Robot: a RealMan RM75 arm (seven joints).
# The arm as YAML. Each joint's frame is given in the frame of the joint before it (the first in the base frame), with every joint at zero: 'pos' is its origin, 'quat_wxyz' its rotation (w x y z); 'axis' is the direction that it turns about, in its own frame. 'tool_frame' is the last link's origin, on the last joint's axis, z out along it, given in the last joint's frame.
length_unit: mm
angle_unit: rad
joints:
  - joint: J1
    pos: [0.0, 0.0, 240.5]
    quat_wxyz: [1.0, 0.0, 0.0, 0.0]
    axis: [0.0, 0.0, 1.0]
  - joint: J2
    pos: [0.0, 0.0, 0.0]
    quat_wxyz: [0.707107, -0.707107, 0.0, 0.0]
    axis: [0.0, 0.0, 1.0]
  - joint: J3
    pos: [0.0, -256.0, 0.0]
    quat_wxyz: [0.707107, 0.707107, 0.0, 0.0]
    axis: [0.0, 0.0, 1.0]
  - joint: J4
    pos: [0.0, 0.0, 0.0]
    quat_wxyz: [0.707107, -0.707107, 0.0, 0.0]
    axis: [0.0, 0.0, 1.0]
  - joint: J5
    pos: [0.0, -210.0, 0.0]
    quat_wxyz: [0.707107, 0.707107, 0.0, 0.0]
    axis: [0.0, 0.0, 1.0]
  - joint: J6
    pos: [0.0, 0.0, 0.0]
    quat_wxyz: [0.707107, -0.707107, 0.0, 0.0]
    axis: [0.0, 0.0, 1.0]
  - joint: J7
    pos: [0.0, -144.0, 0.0]
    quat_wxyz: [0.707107, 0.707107, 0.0, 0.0]
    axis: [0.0, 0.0, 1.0]
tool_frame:
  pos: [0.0, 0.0, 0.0]
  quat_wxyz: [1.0, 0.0, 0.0, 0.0]
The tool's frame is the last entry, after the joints.
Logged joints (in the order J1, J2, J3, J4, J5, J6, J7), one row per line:
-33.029 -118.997 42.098 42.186 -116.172 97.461 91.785
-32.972 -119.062 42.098 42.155 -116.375 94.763 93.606
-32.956 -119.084 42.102 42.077 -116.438 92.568 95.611
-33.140 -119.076 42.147 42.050 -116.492 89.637 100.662
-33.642 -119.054 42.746 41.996 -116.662 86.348 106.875
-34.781 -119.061 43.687 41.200 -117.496 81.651 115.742
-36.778 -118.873 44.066 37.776 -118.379 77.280 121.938
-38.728 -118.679 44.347 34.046 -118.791 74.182 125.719
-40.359 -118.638 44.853 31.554 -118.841 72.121 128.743
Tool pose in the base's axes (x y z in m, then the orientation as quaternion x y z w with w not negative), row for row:
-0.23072 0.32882 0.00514 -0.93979 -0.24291 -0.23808 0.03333
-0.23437 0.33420 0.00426 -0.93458 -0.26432 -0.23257 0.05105
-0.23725 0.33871 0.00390 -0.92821 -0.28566 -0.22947 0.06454
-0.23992 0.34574 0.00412 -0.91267 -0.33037 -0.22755 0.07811
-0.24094 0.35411 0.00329 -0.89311 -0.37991 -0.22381 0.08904
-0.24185 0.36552 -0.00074 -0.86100 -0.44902 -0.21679 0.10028
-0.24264 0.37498 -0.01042 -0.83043 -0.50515 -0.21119 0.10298
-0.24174 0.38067 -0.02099 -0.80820 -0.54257 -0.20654 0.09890
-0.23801 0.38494 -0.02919 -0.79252 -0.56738 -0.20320 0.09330
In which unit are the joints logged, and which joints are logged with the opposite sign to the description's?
The joints are logged in degrees. Opposite sign: J5, J7.
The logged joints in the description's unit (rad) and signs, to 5 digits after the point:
-0.57646 -2.07689 0.73475 0.73628 2.02758 1.70102 -1.60195
-0.57547 -2.07802 0.73475 0.73574 2.03113 1.65393 -1.63373
-0.57519 -2.07841 0.73482 0.73438 2.03223 1.61562 -1.66873
-0.57840 -2.07827 0.73560 0.73391 2.03317 1.56446 -1.75688
-0.58716 -2.07788 0.74606 0.73297 2.03614 1.50706 -1.86532
-0.60704 -2.07801 0.76248 0.71908 2.05069 1.42508 -2.02008
-0.64190 -2.07473 0.76910 0.65932 2.06610 1.34879 -2.12822
-0.67593 -2.07134 0.77400 0.59421 2.07329 1.29472 -2.19421
-0.70440 -2.07062 0.78283 0.55072 2.07417 1.25875 -2.24699

